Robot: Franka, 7 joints.
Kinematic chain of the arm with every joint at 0, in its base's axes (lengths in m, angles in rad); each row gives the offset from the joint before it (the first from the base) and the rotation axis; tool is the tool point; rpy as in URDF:
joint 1: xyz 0 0 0.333 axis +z
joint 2: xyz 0 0 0 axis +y
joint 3: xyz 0 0 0.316 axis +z
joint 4: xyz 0.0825 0 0 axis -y
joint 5: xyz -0.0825 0 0.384 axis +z
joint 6: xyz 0 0 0 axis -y
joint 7: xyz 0.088 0 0 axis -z
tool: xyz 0 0 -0.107 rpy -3.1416 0 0
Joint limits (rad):
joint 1: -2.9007..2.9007
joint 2: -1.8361..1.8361
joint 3: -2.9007..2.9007
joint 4: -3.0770..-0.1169
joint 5: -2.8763..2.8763
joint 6: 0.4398..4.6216
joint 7: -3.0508..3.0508
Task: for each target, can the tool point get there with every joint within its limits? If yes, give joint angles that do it. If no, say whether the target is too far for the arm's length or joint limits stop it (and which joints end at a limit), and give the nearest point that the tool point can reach.
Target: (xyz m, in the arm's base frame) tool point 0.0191 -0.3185 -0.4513
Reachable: no: joint limits stop it (at a limit: joint 2) | nearest point 0.0188 -0.3133 -0.3599 | short by 0.092 m
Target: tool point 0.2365 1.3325 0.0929
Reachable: no: too far | nearest point 0.1476 0.8317 0.1831 | short by 0.517 m
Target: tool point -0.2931 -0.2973 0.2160
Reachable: yes | joints -0.3176 -1.0037 -2.3561 -2.5435 -1.1299 4.1609 1.9685
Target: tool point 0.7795 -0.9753 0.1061
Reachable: no: too far | nearest point 0.5270 -0.6594 0.1796 | short by 0.411 m
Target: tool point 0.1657 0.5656 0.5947
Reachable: yes | joints 2.3824 -0.0956 -0.9809 -1.9283 -1.9992 2.0602 -2.5827
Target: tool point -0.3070 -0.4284 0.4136
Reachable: yes | joints -0.7434 1.0505 -1.8424 -2.2581 1.7706 1.5858 1.2100
